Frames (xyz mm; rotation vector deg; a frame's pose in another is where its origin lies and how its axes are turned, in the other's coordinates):
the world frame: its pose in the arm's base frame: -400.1 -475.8 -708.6 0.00 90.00 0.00
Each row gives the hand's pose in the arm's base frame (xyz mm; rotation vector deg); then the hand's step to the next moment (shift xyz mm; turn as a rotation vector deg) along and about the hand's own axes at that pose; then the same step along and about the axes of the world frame.
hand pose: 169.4 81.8 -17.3 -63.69 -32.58 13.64
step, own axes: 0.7 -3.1 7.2 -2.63 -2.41 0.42
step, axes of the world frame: -5.3 4.6 -3.6 -1.47 -1.92 -2.66
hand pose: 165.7 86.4 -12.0 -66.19 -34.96 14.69
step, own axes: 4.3 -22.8 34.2 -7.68 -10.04 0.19
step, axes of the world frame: -31.2 19.6 -18.7 -6.75 -7.61 -7.51
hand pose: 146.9 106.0 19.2 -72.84 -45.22 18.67
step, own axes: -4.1 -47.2 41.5 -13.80 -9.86 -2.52
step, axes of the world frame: -46.1 13.6 -40.7 -4.24 -13.33 -9.91
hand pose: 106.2 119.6 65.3 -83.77 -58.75 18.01
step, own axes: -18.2 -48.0 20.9 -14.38 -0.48 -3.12
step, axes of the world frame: -32.3 -7.0 -44.5 4.33 -12.69 -6.08
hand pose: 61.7 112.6 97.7 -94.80 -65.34 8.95
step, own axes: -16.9 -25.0 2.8 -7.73 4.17 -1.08
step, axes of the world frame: -11.8 -11.2 -25.6 6.14 -6.29 -1.00
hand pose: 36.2 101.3 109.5 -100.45 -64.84 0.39
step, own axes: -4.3 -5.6 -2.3 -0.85 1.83 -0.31
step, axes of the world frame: -3.2 -4.3 -5.1 1.59 -0.91 0.91
